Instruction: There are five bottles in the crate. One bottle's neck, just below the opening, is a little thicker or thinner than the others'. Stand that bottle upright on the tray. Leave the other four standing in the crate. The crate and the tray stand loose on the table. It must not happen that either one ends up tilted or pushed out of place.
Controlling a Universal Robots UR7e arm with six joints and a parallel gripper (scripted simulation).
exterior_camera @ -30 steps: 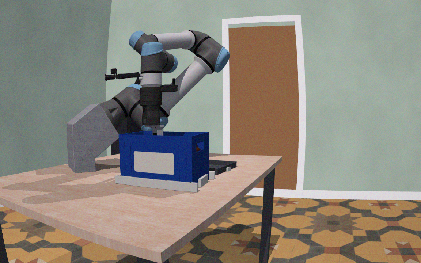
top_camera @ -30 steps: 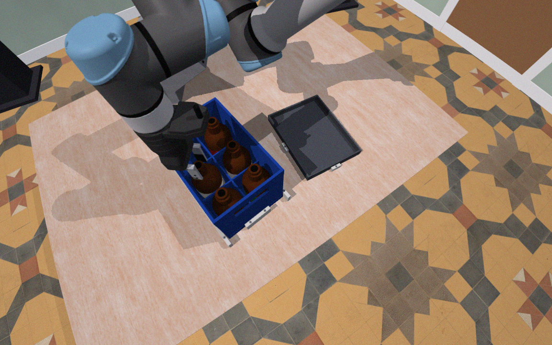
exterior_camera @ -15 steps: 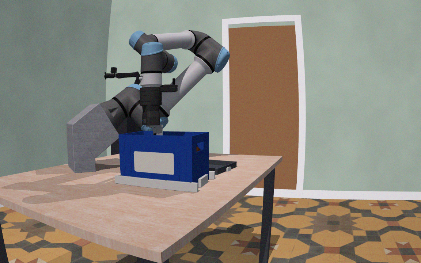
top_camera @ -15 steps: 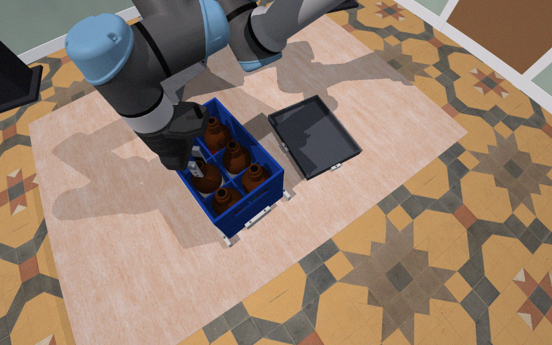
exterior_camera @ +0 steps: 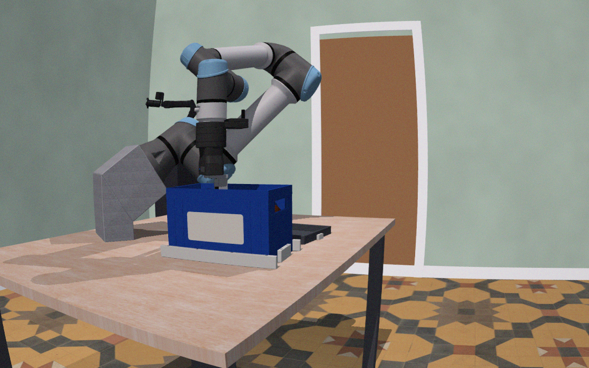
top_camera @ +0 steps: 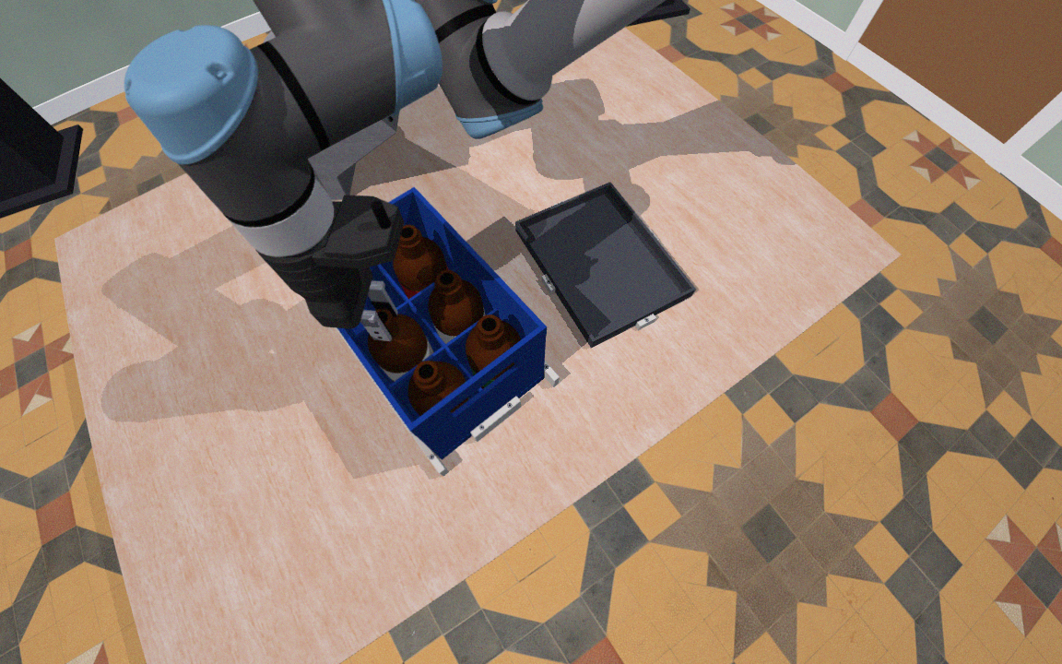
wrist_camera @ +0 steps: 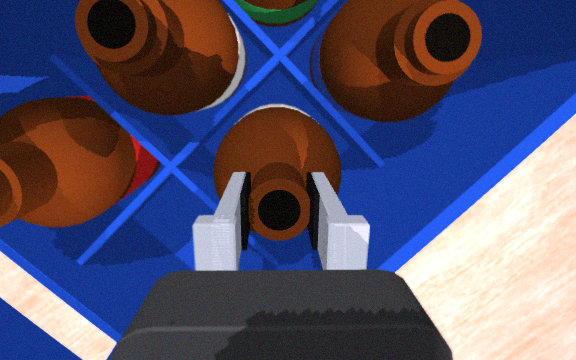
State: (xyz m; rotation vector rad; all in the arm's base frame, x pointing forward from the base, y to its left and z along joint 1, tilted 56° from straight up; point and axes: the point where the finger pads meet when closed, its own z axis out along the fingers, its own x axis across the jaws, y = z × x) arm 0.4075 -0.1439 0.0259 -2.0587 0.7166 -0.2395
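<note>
Now: the blue crate 1 cm behind my hand, 4 cm to the left of it and 8 cm below it. Also, from my hand: glass bottle (11 cm behind, 6 cm to the left, 7 cm below); then dark tray (7 cm behind, 34 cm to the left, 15 cm below).
</note>
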